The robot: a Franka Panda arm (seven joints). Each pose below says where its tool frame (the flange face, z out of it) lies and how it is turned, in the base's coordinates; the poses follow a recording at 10 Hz.
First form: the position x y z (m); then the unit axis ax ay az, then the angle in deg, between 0 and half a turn.
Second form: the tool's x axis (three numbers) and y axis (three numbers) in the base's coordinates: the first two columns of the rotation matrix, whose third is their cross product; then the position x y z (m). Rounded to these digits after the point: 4 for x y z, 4 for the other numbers.
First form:
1: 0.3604 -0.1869 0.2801 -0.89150 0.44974 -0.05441 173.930
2: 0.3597 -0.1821 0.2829 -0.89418 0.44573 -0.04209 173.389
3: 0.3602 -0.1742 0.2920 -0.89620 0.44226 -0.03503 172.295
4: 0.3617 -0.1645 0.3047 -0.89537 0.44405 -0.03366 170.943
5: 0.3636 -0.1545 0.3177 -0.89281 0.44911 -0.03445 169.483
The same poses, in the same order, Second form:
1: 0.5907 -0.8054 0.0492 -0.7939 -0.5910 -0.1431 0.3604 -0.1869 0.2801
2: 0.6004 -0.7993 0.0237 -0.7896 -0.5973 -0.1403 0.3597 -0.1821 0.2829
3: 0.6081 -0.7938 0.0032 -0.7844 -0.6015 -0.1510 0.3602 -0.1742 0.2920
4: 0.6058 -0.7955 -0.0100 -0.7849 -0.5956 -0.1707 0.3617 -0.1645 0.3047
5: 0.5976 -0.8015 -0.0210 -0.7889 -0.5832 -0.1936 0.3636 -0.1545 0.3177
